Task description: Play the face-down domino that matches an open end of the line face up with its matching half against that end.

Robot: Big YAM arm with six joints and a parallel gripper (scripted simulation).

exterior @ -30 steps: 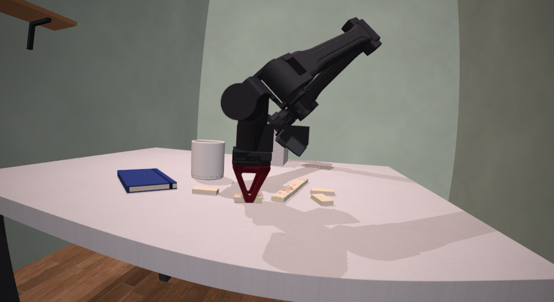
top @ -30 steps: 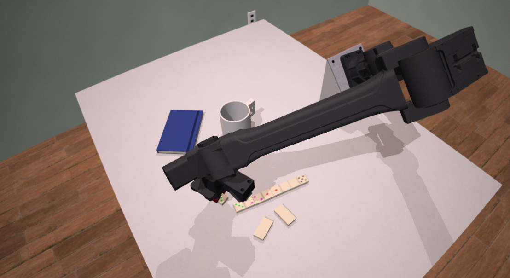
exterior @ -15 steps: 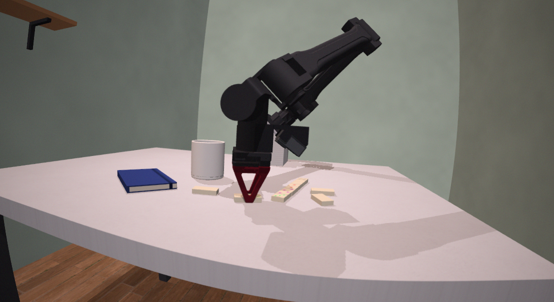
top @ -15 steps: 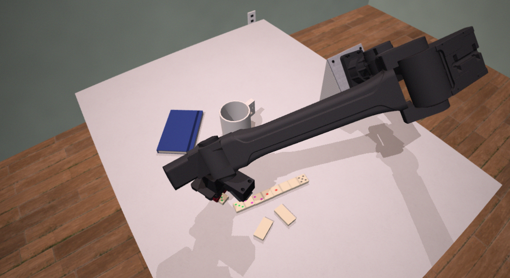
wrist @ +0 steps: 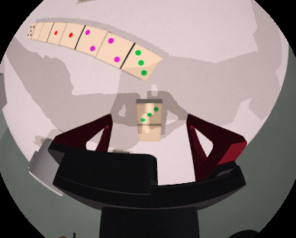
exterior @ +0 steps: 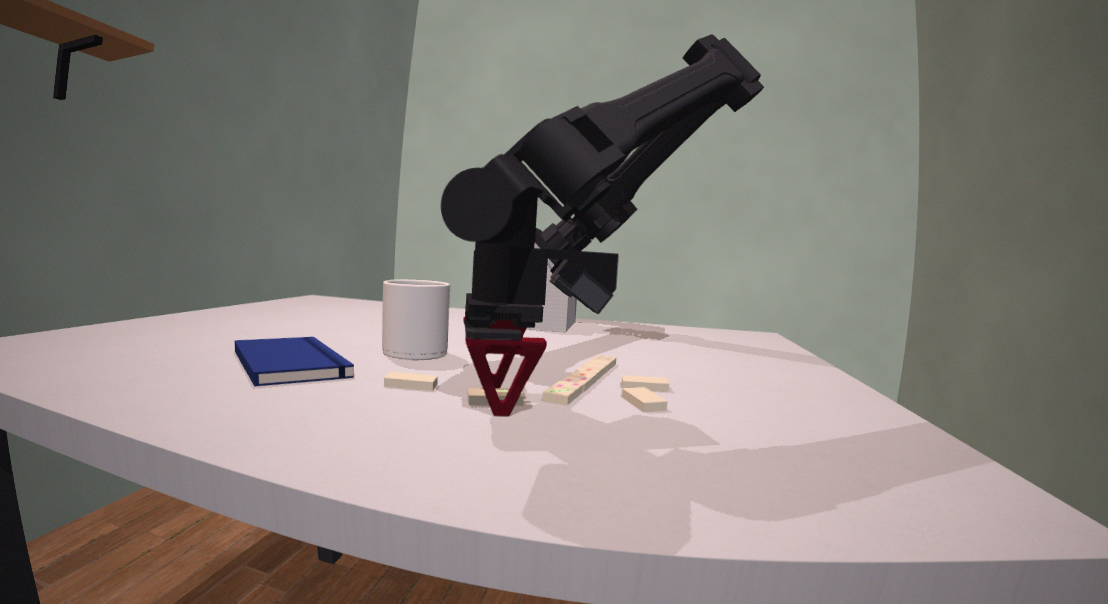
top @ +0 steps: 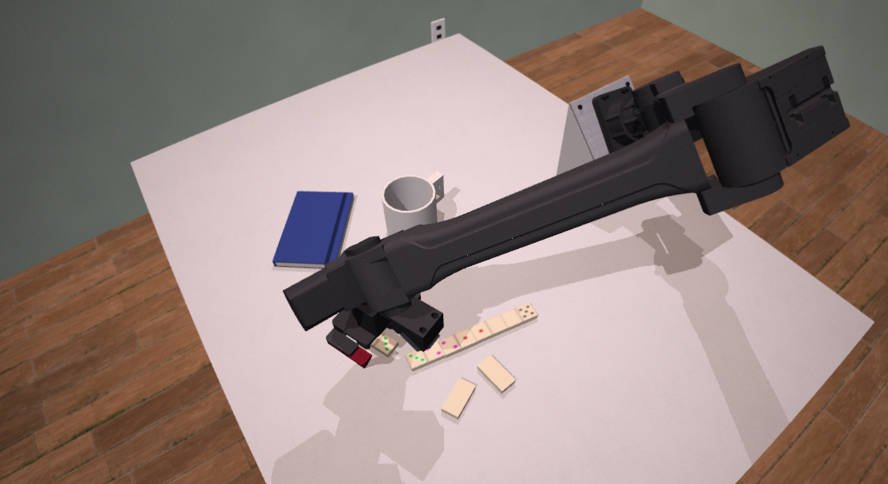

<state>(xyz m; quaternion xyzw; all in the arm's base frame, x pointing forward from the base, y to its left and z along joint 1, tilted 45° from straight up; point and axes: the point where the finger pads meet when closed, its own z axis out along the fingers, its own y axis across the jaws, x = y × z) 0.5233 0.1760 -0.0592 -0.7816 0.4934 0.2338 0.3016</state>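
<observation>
Now: hand right at the domino. From my hand the other things lie so: white mug: 16 cm behind, 17 cm to the right, 3 cm above; then blue notebook: 27 cm to the right.
</observation>
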